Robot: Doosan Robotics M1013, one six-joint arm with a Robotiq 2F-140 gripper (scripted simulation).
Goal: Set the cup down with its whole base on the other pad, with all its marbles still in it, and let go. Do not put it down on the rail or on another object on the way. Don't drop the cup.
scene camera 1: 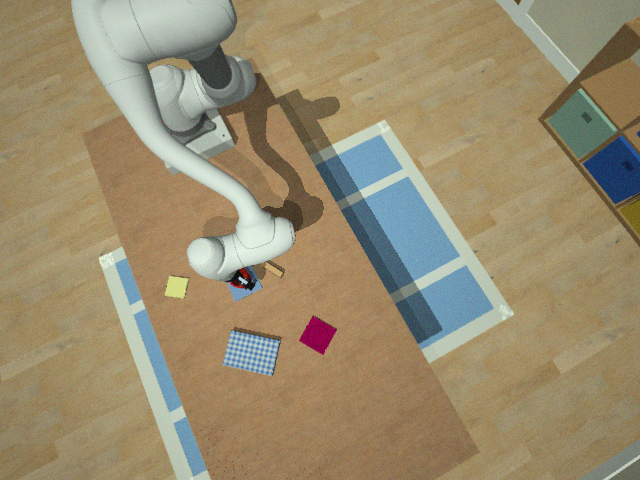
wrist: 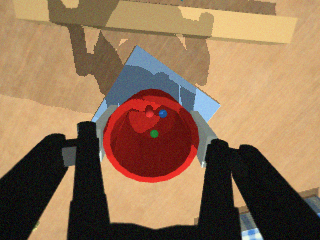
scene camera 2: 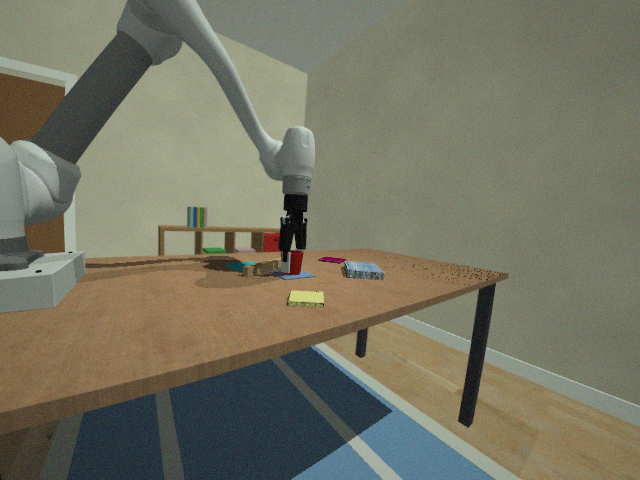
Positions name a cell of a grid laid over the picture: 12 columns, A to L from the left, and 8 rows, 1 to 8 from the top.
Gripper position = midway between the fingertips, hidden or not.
In view: the gripper (scene camera 2: F5) and a red cup (wrist: E5).
The gripper also shows in the wrist view (wrist: F4).
